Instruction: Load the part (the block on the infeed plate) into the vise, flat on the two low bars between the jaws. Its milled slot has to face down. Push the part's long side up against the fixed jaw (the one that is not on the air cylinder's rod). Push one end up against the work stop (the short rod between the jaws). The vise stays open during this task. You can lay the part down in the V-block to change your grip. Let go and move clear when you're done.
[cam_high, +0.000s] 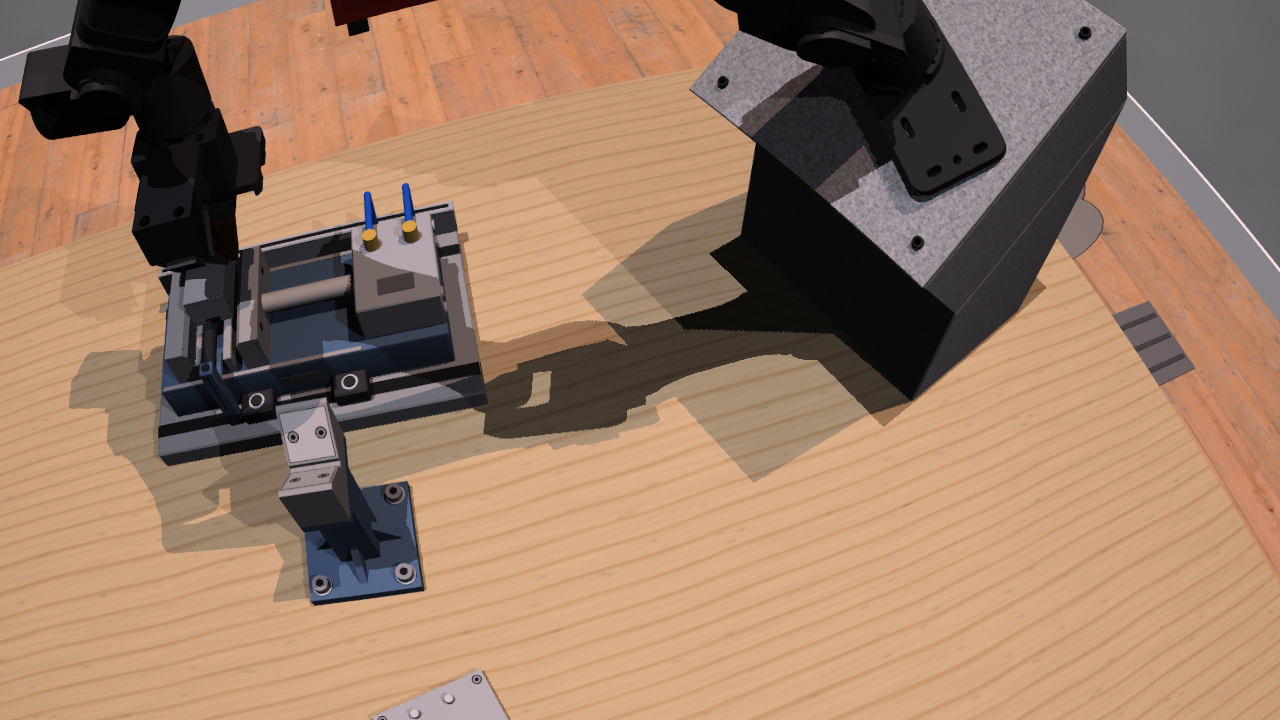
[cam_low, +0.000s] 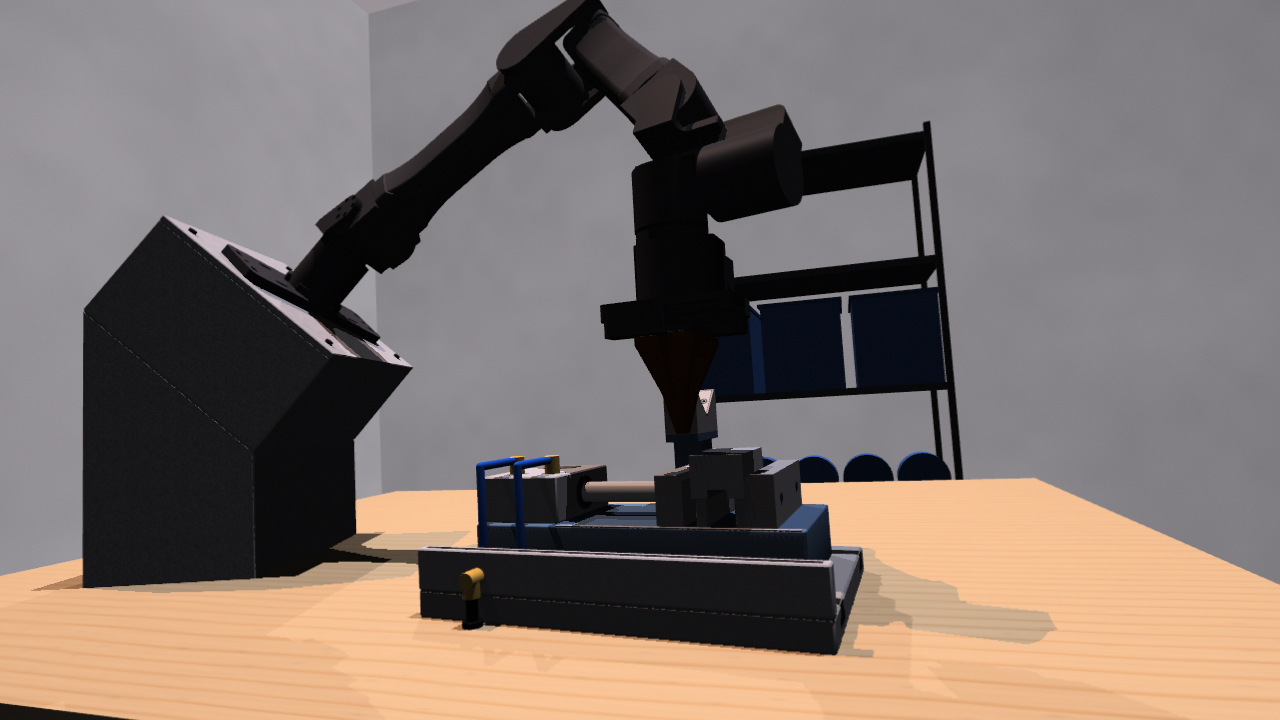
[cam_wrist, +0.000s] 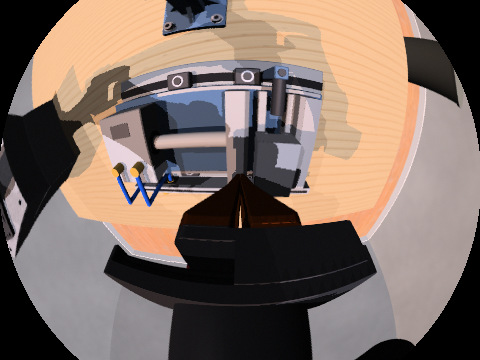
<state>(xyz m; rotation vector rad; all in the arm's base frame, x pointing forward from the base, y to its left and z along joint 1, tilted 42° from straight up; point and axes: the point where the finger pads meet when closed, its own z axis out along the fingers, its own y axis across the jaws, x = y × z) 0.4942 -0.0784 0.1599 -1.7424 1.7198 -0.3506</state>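
Right now the grey part is 3 cm ahead of my hand and 4 cm below it. The rest, counted from my hand: moving jaw (1 cm behind, 2 cm to the left, 5 cm below); cylinder rod (6 cm behind, 1 cm to the left, 5 cm below); work stop rod (2 cm ahead, 7 cm to the left, 4 cm below).
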